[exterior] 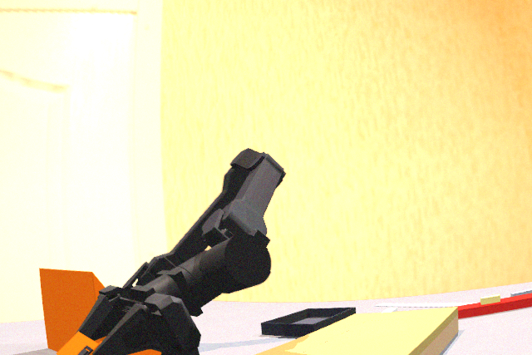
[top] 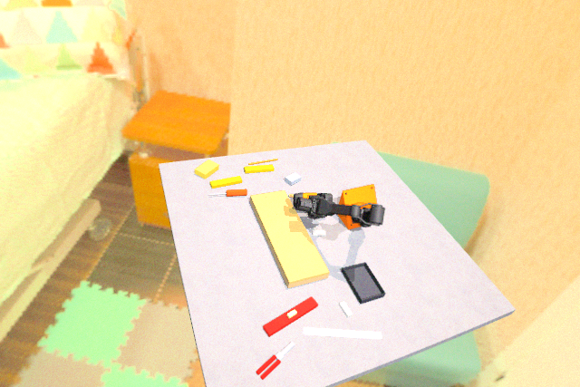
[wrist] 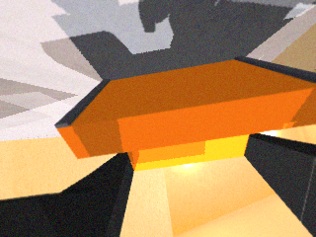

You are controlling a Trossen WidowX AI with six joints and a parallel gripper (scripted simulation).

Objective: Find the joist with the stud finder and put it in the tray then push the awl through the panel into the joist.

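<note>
The orange stud finder lies 1 cm ahead of my gripper tip and 1 cm below it. Also, from my gripper tip: awl (4 cm to the right, 6 cm below); then red level (27 cm ahead, 58 cm to the left, 5 cm below); then dark tray (8 cm behind, 50 cm to the left, 5 cm below).
</note>
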